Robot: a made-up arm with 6 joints.
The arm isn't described. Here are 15 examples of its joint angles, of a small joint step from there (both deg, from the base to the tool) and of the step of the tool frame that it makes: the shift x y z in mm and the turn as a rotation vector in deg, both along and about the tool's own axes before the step.
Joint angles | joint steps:
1: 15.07 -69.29 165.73 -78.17 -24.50 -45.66 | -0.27 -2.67 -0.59 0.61 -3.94 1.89
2: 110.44 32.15 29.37 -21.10 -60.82 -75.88 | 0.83 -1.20 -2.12 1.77 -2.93 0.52
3: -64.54 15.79 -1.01 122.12 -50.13 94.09 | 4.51 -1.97 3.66 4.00 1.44 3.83
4: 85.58 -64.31 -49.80 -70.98 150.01 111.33 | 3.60 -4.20 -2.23 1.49 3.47 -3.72
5: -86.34 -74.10 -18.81 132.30 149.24 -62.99 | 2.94 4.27 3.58 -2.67 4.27 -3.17
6: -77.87 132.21 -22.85 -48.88 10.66 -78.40 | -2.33 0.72 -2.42 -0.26 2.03 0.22
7: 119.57 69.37 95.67 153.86 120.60 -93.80 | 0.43 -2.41 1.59 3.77 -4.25 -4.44
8: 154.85 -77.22 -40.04 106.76 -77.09 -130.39 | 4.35 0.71 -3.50 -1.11 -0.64 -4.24
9: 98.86 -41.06 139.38 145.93 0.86 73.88 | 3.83 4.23 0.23 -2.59 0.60 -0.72
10: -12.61 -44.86 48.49 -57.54 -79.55 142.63 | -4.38 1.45 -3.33 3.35 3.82 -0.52
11: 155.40 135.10 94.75 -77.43 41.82 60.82 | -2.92 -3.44 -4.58 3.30 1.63 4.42
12: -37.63 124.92 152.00 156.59 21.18 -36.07 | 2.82 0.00 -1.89 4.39 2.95 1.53
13: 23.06 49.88 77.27 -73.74 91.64 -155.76 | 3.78 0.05 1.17 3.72 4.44 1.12
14: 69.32 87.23 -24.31 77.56 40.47 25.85 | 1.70 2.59 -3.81 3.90 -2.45 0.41
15: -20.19 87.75 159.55 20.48 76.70 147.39 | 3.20 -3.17 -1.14 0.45 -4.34 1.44
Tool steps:
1: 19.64 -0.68 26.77 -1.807 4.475 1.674
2: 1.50 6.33 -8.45 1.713 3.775 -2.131
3: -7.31 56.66 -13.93 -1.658 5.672 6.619
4: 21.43 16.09 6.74 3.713 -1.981 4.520
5: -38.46 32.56 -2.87 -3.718 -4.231 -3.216
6: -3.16 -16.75 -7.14 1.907 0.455 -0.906
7: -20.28 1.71 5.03 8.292 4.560 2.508
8: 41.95 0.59 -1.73 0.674 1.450 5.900
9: -51.29 -25.56 16.93 3.283 -4.570 -3.522
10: 11.16 -0.70 12.92 -2.933 -2.837 7.879
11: -7.22 -41.18 -4.73 -2.320 5.296 -4.668
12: -26.16 -28.87 16.50 -5.071 -1.370 -5.476
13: -18.47 7.23 -26.85 1.167 1.053 2.146
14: 27.17 -13.59 48.97 -6.901 -5.787 2.353
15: -0.64 -33.51 13.54 -2.552 -2.080 0.174
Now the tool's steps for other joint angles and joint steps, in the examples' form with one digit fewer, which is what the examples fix.
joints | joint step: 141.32 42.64 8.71 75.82 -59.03 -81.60 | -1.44 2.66 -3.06 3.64 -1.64 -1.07
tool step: 34.3 13.2 31.7 -0.98 5.85 -2.29
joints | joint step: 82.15 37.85 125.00 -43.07 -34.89 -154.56 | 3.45 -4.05 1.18 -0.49 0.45 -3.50
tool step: 45.0 11.9 -33.8 4.69 2.20 6.34
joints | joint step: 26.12 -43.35 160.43 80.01 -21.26 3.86 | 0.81 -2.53 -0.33 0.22 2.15 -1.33
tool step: 9.1 -15.9 -15.4 3.03 -0.01 -1.45
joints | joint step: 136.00 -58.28 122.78 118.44 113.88 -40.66 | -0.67 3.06 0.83 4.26 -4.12 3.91
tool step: 42.5 3.5 22.5 -1.90 1.57 3.44
